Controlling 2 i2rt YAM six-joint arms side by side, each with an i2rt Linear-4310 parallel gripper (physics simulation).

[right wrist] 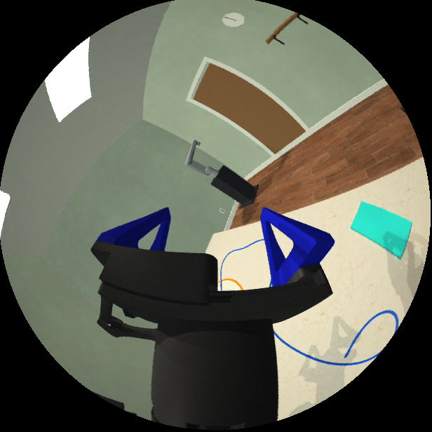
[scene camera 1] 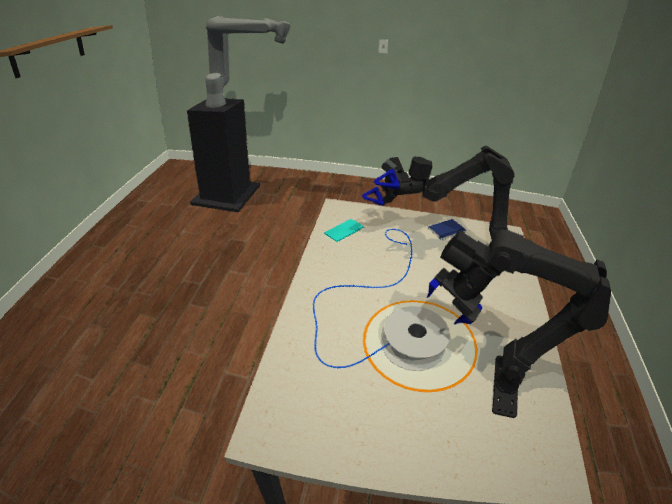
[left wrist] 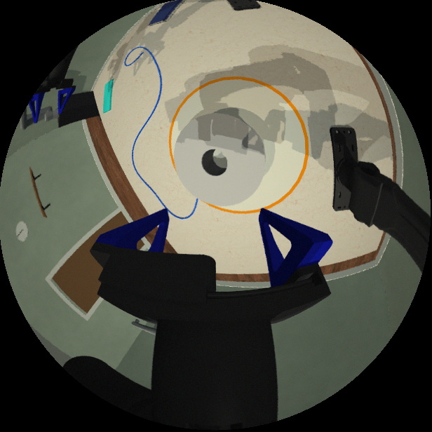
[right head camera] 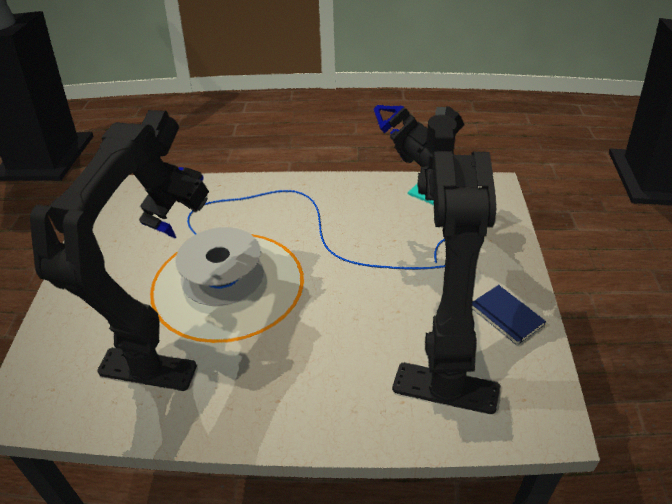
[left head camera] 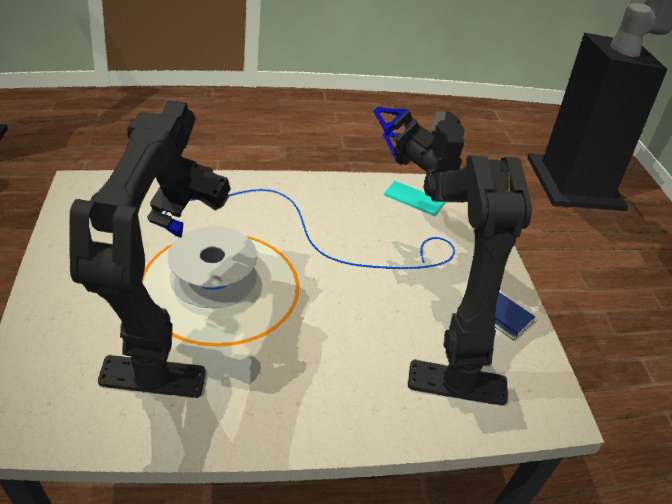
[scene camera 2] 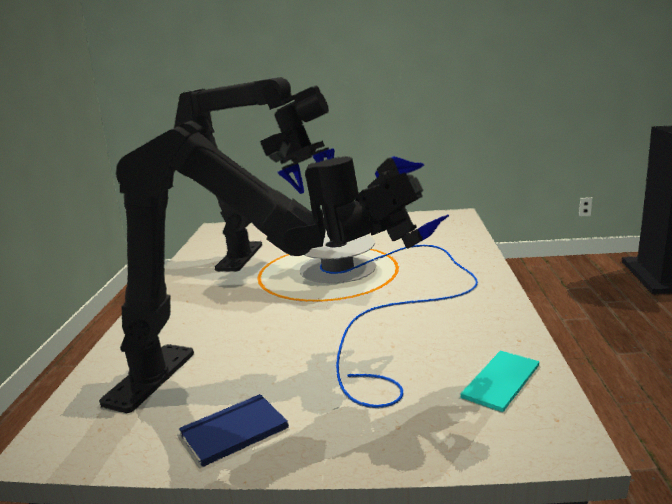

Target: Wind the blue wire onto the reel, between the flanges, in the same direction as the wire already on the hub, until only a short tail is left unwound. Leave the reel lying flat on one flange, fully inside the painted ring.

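Frame: origin at the left arm's base, x ahead, y left, z up, level; metres.
Seen in the pictures: left gripper, fingertip midpoint: point(scene camera 1: 441, 309) point(right head camera: 186, 217) point(left head camera: 190, 216); right gripper, fingertip midpoint: point(scene camera 1: 368, 189) point(right head camera: 384, 119) point(left head camera: 380, 121) point(scene camera 2: 434, 190); left arm's base, link origin: point(scene camera 1: 505, 386) point(right head camera: 146, 370) point(left head camera: 152, 377) point(scene camera 2: 239, 257); right arm's base, link origin: point(right head camera: 446, 389) point(left head camera: 457, 384) point(scene camera 2: 150, 378).
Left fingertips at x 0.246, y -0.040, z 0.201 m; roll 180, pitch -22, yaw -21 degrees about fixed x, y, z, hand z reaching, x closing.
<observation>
Pixels of each thing's middle, then the offset from my left fingertips to it. Level surfaces: height alone.
- grey reel, body centre: point(left head camera: 212, 265) point(right head camera: 219, 265) point(scene camera 2: 336, 255) point(scene camera 1: 415, 337) 0.033 m right, 0.045 m ahead, 0.168 m down
- turquoise flat block, body centre: point(scene camera 2: 501, 378) point(left head camera: 414, 197) point(scene camera 1: 344, 229) 0.508 m right, 0.411 m ahead, 0.197 m down
- dark blue book, body centre: point(scene camera 2: 233, 427) point(right head camera: 507, 313) point(left head camera: 499, 310) point(scene camera 1: 447, 229) 0.673 m right, 0.010 m ahead, 0.195 m down
- table, surface height: 0.200 m down
The grey reel point(left head camera: 187, 259) point(right head camera: 193, 262) point(scene camera 1: 404, 339) point(left wrist: 195, 180) lies flat on one flange inside the orange painted ring point(left head camera: 298, 287) point(right head camera: 302, 282) point(scene camera 1: 476, 349) point(left wrist: 307, 145). The blue wire point(left head camera: 303, 219) point(right head camera: 320, 219) point(scene camera 1: 314, 314) point(scene camera 2: 379, 307) point(left wrist: 161, 82) leaves the hub, runs over the table in an S and ends in a loose loop. My left gripper point(left wrist: 213, 213) point(scene camera 1: 443, 310) is open and empty, above the reel and pointing down at it. My right gripper point(right wrist: 215, 212) point(scene camera 1: 378, 189) point(scene camera 2: 436, 189) is open and empty, raised high near the table's far edge and away from the wire.
A turquoise flat block point(left head camera: 413, 198) point(scene camera 1: 343, 230) point(scene camera 2: 500, 380) point(right wrist: 381, 229) lies near the far edge, close to the wire's loop. A dark blue book point(right head camera: 508, 313) point(scene camera 1: 446, 228) point(scene camera 2: 233, 429) lies beside the right arm's base. Both arms stand on the table point(left head camera: 347, 423).
</observation>
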